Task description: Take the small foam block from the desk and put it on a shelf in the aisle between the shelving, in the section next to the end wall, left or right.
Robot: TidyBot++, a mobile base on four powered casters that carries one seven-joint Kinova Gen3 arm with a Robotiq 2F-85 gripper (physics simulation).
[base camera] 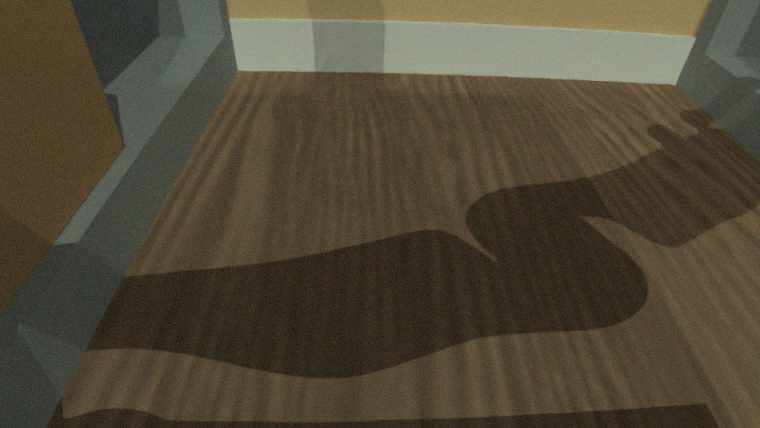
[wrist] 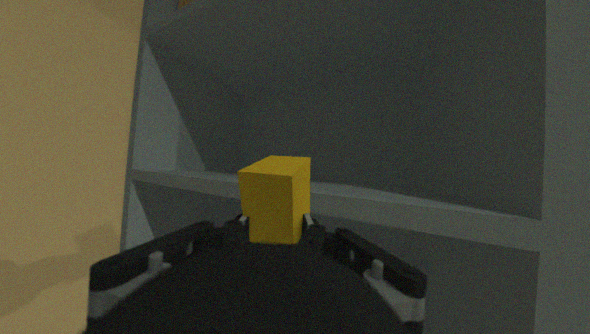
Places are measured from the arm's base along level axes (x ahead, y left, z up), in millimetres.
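Pixels of known places: gripper, fingertip midpoint: (wrist: 277, 220).
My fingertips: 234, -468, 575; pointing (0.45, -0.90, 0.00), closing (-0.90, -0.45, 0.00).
Note:
Behind a point stands the place of what it marks, as x, y, z.
The small yellow foam block (wrist: 270, 205) @(222, -431, 599) is between the fingertips of my gripper (wrist: 277, 220) @(234, -468, 575) in the wrist view. The gripper is shut on it, and the block stands out past the tips. Behind the block is a grey shelf unit (wrist: 565, 150) @(-31, -563, 666) with a shelf board (wrist: 425, 215) @(81, -566, 583) whose front edge runs across the view at the block's height. The compartment above this board shows no object. The tan end wall (wrist: 65, 100) @(876, -461, 766) is directly left of the unit. How far the block is from the board edge is hard to tell. The gripper and block do not show in the base camera.
In the base camera, the end wall (base camera: 505, 13) @(883, -239, -289) with its white skirting (base camera: 505, 50) @(869, -247, -348) closes the aisle ahead. Grey shelving (base camera: 175, 116) @(602, 235, -333) with a brown box (base camera: 47, 127) @(421, 260, -242) stands on the left, and more grey shelving (base camera: 712, 79) @(776, -585, -346) on the right. The arm's shadow lies on the wooden floor (base camera: 345, 175) @(564, 25, -396).

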